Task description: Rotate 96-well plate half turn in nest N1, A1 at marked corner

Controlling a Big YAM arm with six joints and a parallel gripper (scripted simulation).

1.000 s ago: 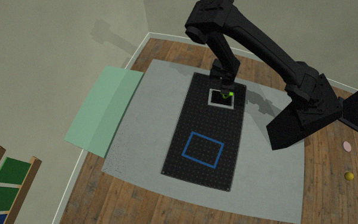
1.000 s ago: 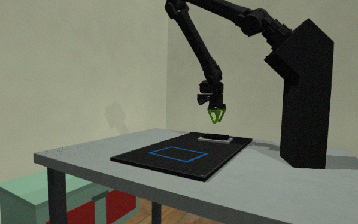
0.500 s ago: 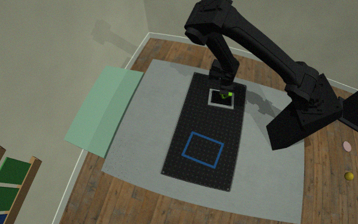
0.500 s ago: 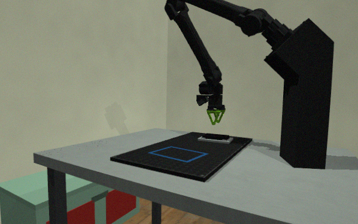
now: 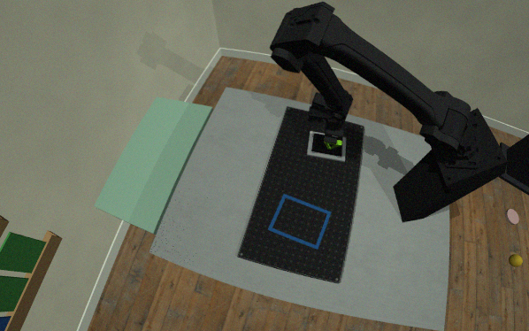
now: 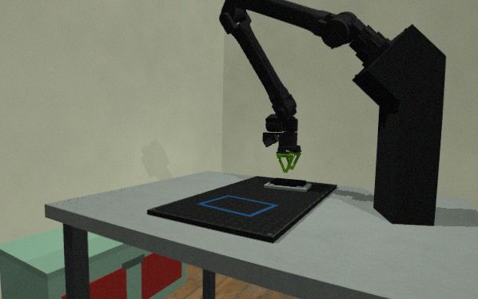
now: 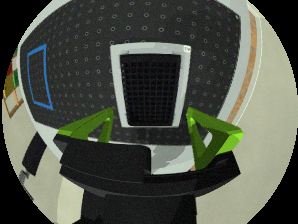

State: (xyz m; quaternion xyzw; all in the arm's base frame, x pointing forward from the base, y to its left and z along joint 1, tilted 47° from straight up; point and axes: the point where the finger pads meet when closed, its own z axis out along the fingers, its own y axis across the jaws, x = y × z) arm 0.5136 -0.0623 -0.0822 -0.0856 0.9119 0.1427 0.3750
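The black 96-well plate lies 50 mm below my hand. Round my hand: plate nest N1: 70 mm below; then A1 mark: 90 mm ahead, 20 mm to the right, 60 mm below.
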